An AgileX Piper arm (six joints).
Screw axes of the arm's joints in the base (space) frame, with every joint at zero. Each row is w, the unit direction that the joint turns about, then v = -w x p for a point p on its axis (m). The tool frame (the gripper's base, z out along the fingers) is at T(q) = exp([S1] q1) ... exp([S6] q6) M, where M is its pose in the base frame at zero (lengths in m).
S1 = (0, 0, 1, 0, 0, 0)
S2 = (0, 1, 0, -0.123, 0, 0)
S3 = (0, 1, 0, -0.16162, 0, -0.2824)
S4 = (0.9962, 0, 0.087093, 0, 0.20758, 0)
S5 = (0, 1, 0, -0.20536, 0, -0.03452)
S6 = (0.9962, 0, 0.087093, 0, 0.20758, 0)
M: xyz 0.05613 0 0.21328 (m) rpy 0 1.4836 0 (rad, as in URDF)
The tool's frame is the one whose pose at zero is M.
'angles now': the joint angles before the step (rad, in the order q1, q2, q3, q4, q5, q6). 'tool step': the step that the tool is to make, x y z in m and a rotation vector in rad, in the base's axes. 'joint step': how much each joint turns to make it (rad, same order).
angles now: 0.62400, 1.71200, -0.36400, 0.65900, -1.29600, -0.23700
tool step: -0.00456, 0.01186, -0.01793, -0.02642, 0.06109, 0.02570
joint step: 0.05800, 0.06998, 0.00000, 0.03300, 0.00002, 0.00899
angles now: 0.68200, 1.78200, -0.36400, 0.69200, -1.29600, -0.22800
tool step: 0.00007, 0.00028, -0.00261, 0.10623, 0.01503, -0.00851
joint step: -0.00003, 0.00801, 0.00000, -0.00103, 0.00700, 0.11200
